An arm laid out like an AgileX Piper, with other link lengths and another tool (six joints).
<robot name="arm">
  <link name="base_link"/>
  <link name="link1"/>
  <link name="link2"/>
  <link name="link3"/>
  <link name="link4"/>
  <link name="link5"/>
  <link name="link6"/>
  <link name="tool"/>
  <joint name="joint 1" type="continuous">
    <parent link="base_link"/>
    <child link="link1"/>
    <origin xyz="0 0 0.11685" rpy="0 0 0"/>
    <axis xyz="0 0 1"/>
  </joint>
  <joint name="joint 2" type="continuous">
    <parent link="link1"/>
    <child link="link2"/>
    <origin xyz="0 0 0" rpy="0 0 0"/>
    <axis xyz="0 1 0"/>
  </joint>
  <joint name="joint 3" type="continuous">
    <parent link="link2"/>
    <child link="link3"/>
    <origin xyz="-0.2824 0 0.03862" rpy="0 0 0"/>
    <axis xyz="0 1 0"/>
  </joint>
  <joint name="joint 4" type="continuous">
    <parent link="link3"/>
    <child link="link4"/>
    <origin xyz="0.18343 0 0.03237" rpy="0 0 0"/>
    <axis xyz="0.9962 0 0.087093"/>
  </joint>
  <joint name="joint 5" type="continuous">
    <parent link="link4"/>
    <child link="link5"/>
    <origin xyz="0 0 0" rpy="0 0 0"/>
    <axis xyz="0 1 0"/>
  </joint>
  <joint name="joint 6" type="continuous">
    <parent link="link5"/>
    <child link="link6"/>
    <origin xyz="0.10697 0 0.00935" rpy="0 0 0"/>
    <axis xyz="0.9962 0 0.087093"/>
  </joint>
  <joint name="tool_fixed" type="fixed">
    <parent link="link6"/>
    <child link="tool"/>
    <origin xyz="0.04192 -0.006 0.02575" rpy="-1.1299 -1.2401 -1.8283"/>
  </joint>
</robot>
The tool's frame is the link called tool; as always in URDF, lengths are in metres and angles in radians. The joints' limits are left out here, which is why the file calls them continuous.
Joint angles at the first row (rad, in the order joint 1, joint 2, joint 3, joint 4, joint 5, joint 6):
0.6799, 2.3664, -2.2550, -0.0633, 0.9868, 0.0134
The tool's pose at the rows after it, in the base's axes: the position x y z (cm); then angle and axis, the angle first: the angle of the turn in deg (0 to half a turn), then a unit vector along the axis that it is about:
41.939, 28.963, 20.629, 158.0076, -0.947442, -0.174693, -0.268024
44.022, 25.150, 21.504, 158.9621, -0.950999, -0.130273, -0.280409
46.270, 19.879, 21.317, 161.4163, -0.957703, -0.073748, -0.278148
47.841, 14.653, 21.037, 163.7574, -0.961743, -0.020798, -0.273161
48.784, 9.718, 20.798, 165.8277, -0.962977, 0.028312, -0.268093
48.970, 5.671, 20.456, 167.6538, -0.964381, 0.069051, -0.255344
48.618, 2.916, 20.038, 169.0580, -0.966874, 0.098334, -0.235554
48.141, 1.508, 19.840, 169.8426, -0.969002, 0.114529, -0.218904
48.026, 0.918, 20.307, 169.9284, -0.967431, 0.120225, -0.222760
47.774, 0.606, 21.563, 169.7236, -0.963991, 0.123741, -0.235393
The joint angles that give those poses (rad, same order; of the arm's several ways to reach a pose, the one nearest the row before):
0.6309, 2.3195, -2.2551, -0.0624, 0.9908, 0.0168
0.5461, 2.3006, -2.2551, -0.0624, 0.9986, 0.0245
0.4343, 2.2985, -2.2550, -0.0657, 1.0269, 0.0288
0.3268, 2.2985, -2.2550, -0.0678, 1.0552, 0.0288
0.2273, 2.2985, -2.2550, -0.0701, 1.0801, 0.0288
0.1472, 2.2985, -2.2550, -0.0722, 1.1170, 0.0288
0.0931, 2.2986, -2.2550, -0.0733, 1.1647, 0.0288
0.0654, 2.2957, -2.2550, -0.0733, 1.2050, 0.0288
0.0533, 2.2854, -2.2550, -0.0733, 1.2084, 0.0288
0.0472, 2.2591, -2.2551, -0.0733, 1.2094, 0.0319

